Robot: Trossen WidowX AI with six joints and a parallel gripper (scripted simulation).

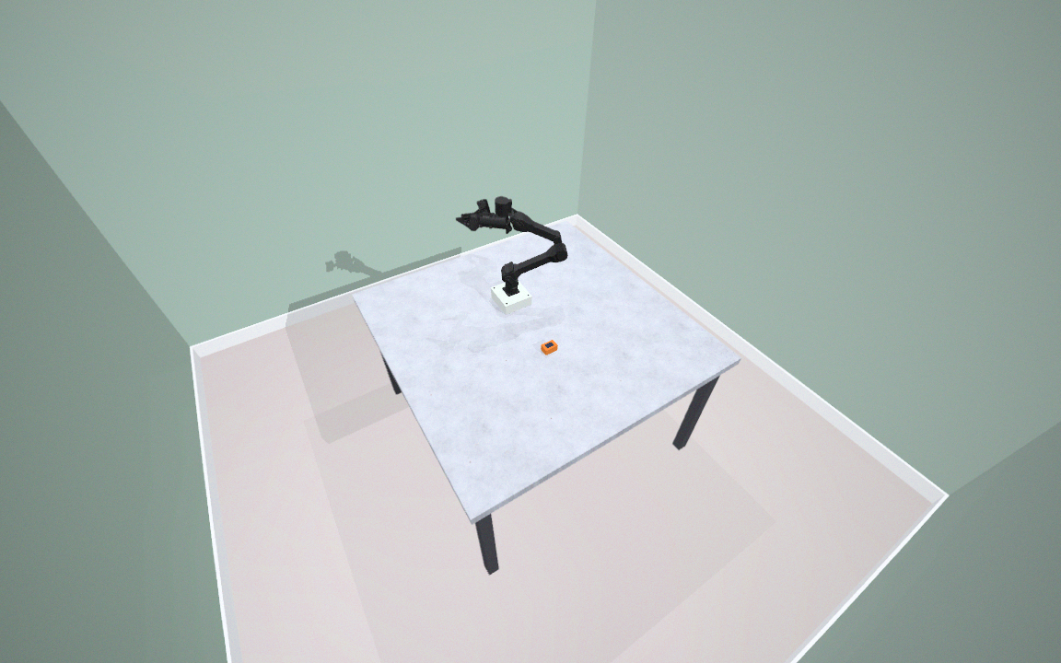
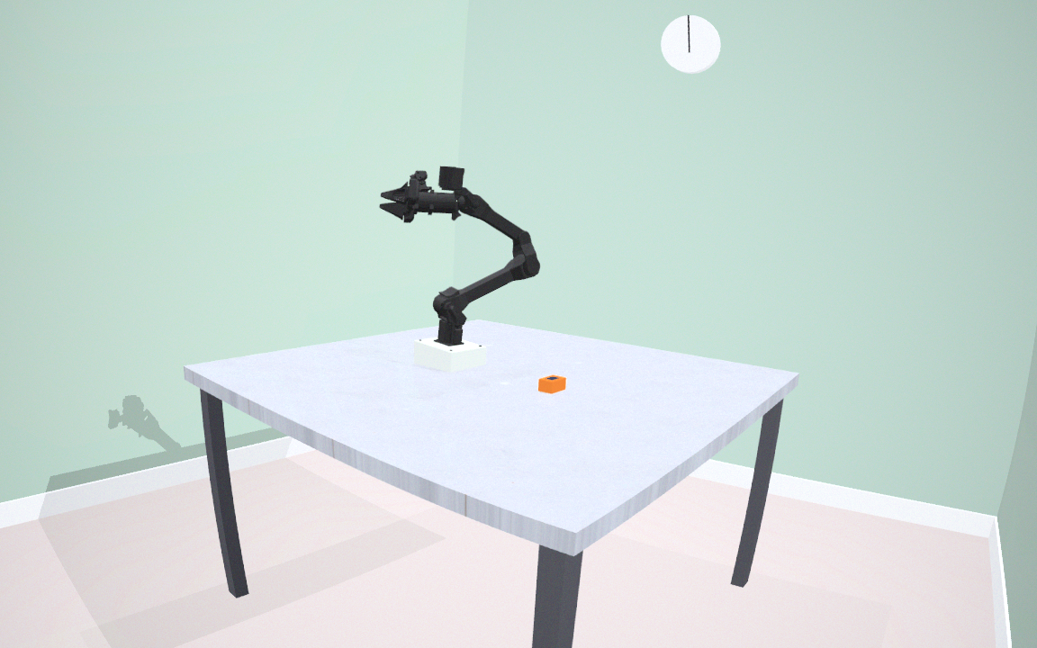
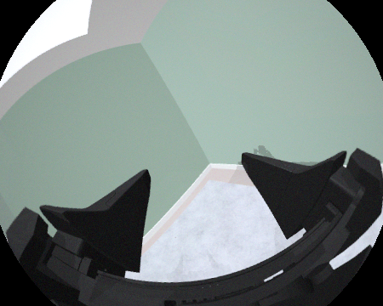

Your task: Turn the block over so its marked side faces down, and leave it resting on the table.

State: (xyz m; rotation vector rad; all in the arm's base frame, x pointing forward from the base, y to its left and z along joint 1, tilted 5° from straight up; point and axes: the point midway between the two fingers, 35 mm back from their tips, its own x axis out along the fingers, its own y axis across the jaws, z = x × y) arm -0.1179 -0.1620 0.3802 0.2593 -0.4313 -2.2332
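Right now the block is 480 mm ahead of my gripper tip, 430 mm below it and 150 mm to the left of it.
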